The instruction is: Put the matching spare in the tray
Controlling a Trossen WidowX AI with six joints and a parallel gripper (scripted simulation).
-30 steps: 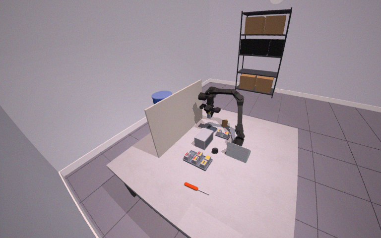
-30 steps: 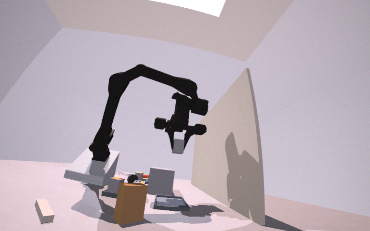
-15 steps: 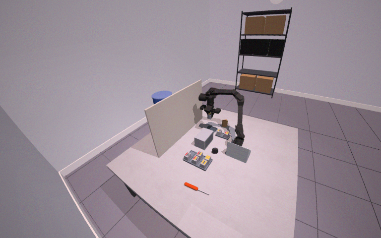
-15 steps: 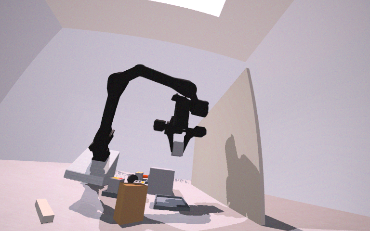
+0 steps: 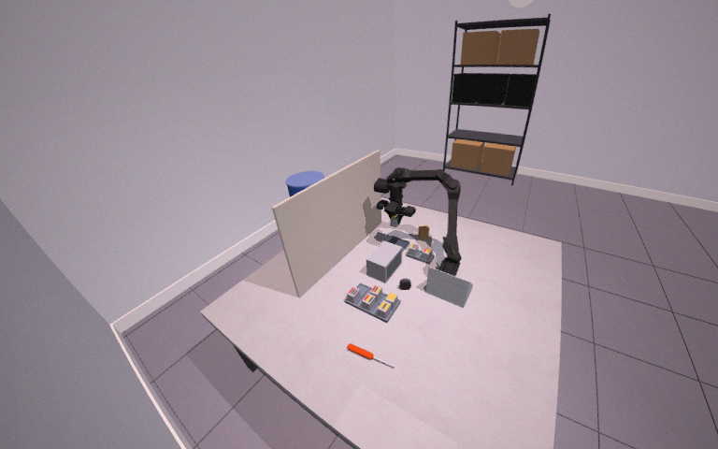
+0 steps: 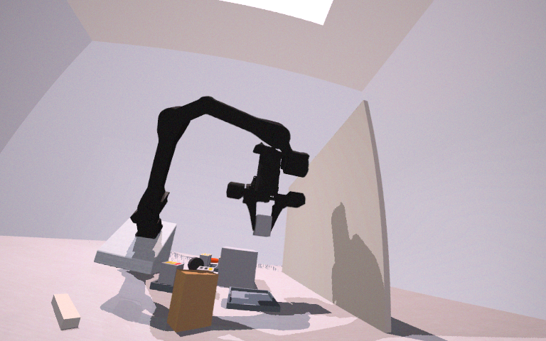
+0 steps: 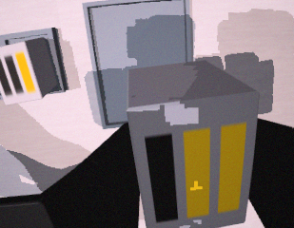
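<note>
The flat grey tray lies 1 cm behind my gripper tip and 15 cm below it. Round my gripper tip: rack (15 cm behind, 2 cm to the left, 14 cm below); brown box (10 cm behind, 14 cm to the right, 12 cm below); grey mounted unit (4 cm behind, 19 cm to the left, 10 cm below).
</note>
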